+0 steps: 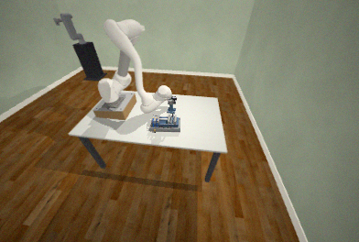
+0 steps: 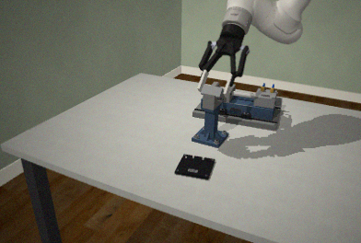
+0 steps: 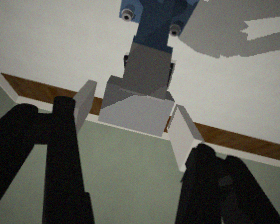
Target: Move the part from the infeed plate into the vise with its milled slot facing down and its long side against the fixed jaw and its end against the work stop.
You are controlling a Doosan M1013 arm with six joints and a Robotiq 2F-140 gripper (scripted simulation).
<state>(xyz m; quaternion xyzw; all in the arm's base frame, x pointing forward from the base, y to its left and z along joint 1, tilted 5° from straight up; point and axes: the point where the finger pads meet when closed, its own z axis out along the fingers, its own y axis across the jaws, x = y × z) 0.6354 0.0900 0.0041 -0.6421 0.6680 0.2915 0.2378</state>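
My hand is 20 mm to the right of the part and 20 mm above it. The rest, counted from my hand: work stop: 50 mm ahead, 150 mm to the right, 90 mm below; blue foot: 20 mm to the left, 170 mm below; blue v-block stand: 20 mm to the left, 120 mm below.
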